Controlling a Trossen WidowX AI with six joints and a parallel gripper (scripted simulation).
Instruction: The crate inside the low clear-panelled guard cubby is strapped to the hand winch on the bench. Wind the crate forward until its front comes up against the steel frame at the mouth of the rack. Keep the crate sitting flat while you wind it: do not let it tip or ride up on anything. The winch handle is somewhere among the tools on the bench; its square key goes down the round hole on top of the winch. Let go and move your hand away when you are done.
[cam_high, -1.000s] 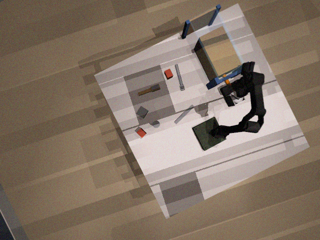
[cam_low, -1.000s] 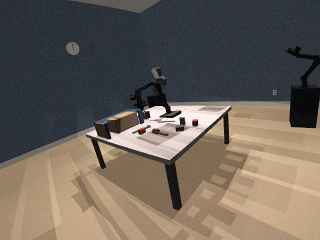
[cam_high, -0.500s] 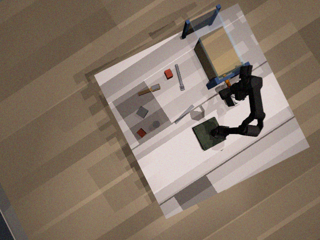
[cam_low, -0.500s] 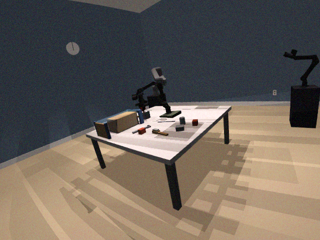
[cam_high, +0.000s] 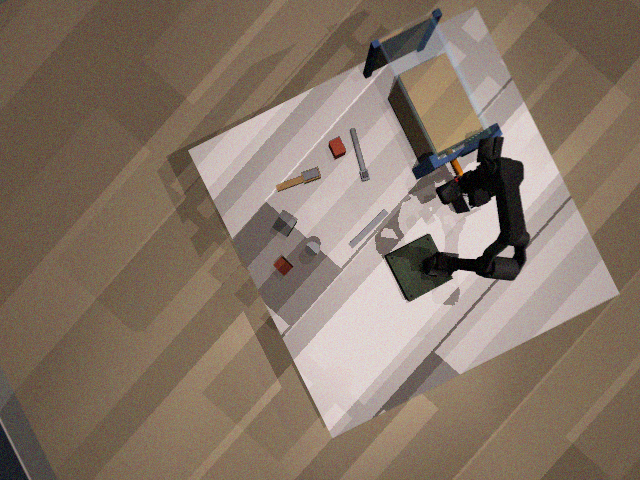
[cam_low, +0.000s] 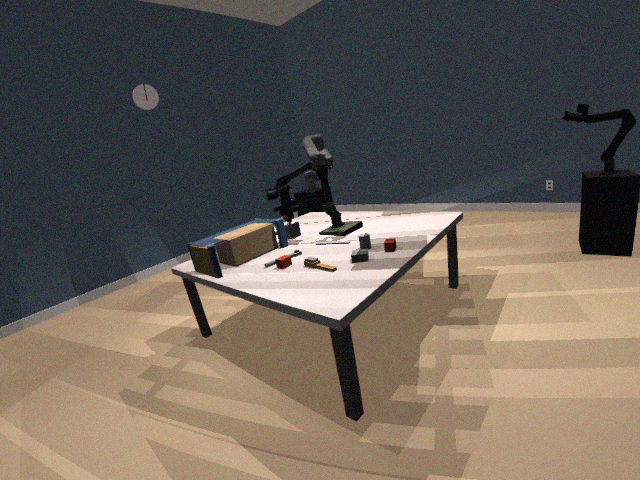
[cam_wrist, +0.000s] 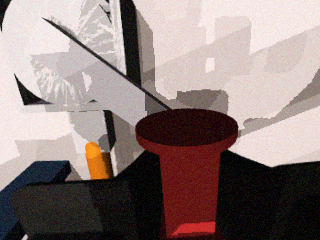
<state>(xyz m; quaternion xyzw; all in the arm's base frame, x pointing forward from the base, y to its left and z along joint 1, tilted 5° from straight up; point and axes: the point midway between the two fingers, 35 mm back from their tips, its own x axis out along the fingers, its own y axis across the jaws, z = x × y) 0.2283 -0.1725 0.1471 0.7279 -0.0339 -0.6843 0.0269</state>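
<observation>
My gripper tip is 30 mm to the left of the winch handle, 30 mm past it and 10 mm above it. Also, from my gripper tip: blue frame: 90 mm ahead, 80 mm to the right, 10 mm below; then red knob: 20 mm above; then grey winch: 80 mm to the right, 80 mm below, 80 mm behind.
</observation>
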